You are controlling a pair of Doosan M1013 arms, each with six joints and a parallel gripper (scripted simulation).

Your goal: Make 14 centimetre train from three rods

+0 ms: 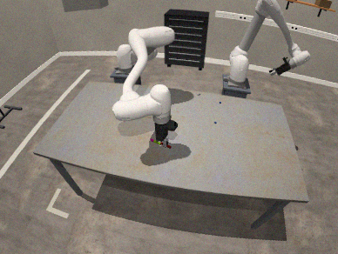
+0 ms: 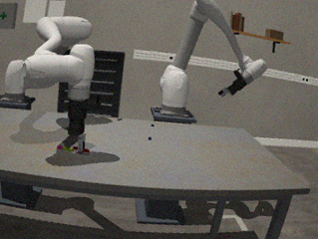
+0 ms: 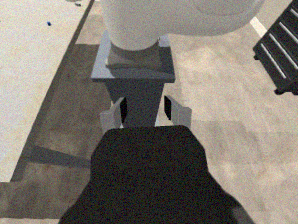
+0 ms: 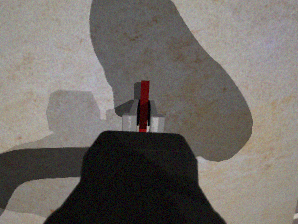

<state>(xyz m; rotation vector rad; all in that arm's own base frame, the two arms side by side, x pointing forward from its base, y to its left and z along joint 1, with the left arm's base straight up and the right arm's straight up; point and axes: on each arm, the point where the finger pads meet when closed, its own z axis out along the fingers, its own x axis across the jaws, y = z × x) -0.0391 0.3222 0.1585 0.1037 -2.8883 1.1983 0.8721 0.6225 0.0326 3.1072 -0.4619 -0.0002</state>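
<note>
The lime rod is 6 cm to the right of my right hand, 3 cm below it and 2 cm behind it. From my right hand the other things lie so: small grey piece: 59 cm behind, 15 cm to the left, 3 cm below; red rod: 2 cm below; magenta rod: 9 cm to the right, 3 cm below, 3 cm behind.
</note>
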